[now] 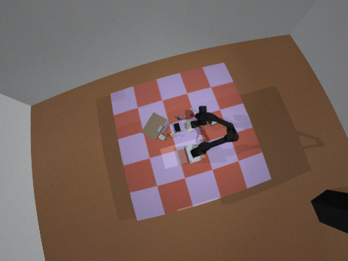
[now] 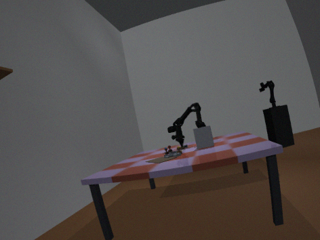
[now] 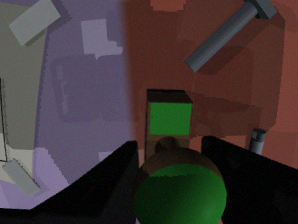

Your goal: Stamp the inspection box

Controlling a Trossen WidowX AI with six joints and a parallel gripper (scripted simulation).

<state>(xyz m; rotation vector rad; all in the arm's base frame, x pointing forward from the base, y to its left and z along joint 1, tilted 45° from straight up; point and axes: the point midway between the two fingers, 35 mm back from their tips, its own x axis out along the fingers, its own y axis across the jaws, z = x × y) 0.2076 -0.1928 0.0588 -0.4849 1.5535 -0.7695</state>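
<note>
My gripper tip is 21 cm to the right of the dark ink pad, 7 cm short of it and 2 cm above it. Also, from my gripper tip: cream card (9 cm to the left, 4 cm ahead, 3 cm below); then green-topped stamp (right at my gripper tip); then blue-topped stamp (15 cm to the left, 14 cm ahead).
</note>
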